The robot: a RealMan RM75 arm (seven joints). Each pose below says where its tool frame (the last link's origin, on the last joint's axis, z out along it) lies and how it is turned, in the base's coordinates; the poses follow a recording.
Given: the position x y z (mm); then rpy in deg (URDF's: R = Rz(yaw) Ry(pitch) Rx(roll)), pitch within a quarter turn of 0, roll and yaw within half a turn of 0.
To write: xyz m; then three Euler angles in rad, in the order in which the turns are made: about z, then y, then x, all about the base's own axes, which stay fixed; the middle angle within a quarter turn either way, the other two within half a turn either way. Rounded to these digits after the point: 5 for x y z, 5 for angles.
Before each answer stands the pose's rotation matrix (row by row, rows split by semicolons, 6 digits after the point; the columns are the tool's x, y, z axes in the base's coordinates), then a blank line. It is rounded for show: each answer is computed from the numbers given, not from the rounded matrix.
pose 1, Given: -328.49, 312.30, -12.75, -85.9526, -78.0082, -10.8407
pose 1, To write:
0.204064 0.971600 0.119801; -0.039078 -0.114194 0.992690; 0.978177 -0.207254 0.014665

-0.32849, 0.31230, -0.01275, -1.36378, 0.12009, -1.55602
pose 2, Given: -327.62, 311.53, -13.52, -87.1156, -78.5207, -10.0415
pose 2, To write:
0.195965 0.972536 0.125582; -0.034700 -0.121107 0.992033; 0.979997 -0.198762 0.010015

-0.32762, 0.31153, -0.01352, -1.37196, 0.12591, -1.56070
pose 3, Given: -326.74, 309.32, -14.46, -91.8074, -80.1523, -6.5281
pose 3, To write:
0.169921 0.974805 0.144508; -0.019444 -0.143295 0.989489; 0.985266 -0.170945 -0.005394

-0.32674, 0.30932, -0.01446, -1.39822, 0.14502, -1.57625
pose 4, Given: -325.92, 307.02, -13.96, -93.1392, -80.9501, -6.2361
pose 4, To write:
0.156364 0.974286 0.162223; -0.017086 -0.161550 0.986717; 0.987552 -0.157059 -0.008614

-0.32592, 0.30702, -0.01396, -1.41166, 0.16294, -1.57953
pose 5, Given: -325.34, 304.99, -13.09, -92.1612, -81.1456, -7.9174
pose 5, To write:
0.152457 0.972773 0.174554; -0.021202 -0.173359 0.984631; 0.988083 -0.153815 -0.005805

-0.32534, 0.30499, -0.01309, -1.41534, 0.17545, -1.57669
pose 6, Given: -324.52, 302.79, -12.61, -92.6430, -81.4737, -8.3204
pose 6, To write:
0.146703 0.970825 0.189678; -0.021455 -0.188584 0.981823; 0.988948 -0.148106 -0.006837

-0.32452, 0.30279, -0.01261, -1.42082, 0.19083, -1.57776
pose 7, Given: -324.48, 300.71, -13.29, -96.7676, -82.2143, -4.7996
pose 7, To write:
0.134993 0.970568 0.199435; -0.011335 -0.199751 0.979781; 0.990782 -0.134524 -0.015964

-0.32448, 0.30071, -0.01329, -1.43260, 0.20078, -1.58709
